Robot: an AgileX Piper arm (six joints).
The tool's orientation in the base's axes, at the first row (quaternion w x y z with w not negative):
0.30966 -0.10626 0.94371 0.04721
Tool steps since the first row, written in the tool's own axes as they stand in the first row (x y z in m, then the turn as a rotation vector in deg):
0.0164 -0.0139 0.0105 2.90 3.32 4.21
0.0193 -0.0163 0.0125 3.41 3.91 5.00
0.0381 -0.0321 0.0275 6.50 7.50 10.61
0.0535 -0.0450 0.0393 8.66 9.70 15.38
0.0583 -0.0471 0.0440 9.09 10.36 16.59
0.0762 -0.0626 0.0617 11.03 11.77 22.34
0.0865 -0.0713 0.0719 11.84 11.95 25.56
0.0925 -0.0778 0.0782 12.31 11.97 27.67
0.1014 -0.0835 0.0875 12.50 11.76 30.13
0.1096 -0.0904 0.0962 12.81 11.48 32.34
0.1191 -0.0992 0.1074 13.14 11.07 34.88
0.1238 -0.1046 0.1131 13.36 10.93 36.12
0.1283 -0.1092 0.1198 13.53 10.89 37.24
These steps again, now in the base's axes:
-0.0037 -0.0147 -0.0185 -0.62 3.39 -5.03
-0.0042 -0.0172 -0.0219 -0.71 3.99 -5.95
-0.0068 -0.0335 -0.0455 -0.74 7.83 -12.22
-0.0091 -0.0469 -0.0644 -0.20 10.34 -17.28
-0.0097 -0.0490 -0.0711 0.01 11.09 -18.50
-0.0100 -0.0644 -0.0964 1.46 13.02 -24.24
-0.0103 -0.0731 -0.1109 2.63 13.56 -27.30
-0.0099 -0.0794 -0.1197 3.47 13.82 -29.28
-0.0102 -0.0851 -0.1326 4.78 13.97 -31.37
-0.0101 -0.0918 -0.1446 5.87 13.98 -33.34
-0.0091 -0.1003 -0.1594 7.17 13.92 -35.59
-0.0083 -0.1055 -0.1669 7.74 13.94 -36.72
-0.0069 -0.1097 -0.1751 8.26 14.05 -37.72

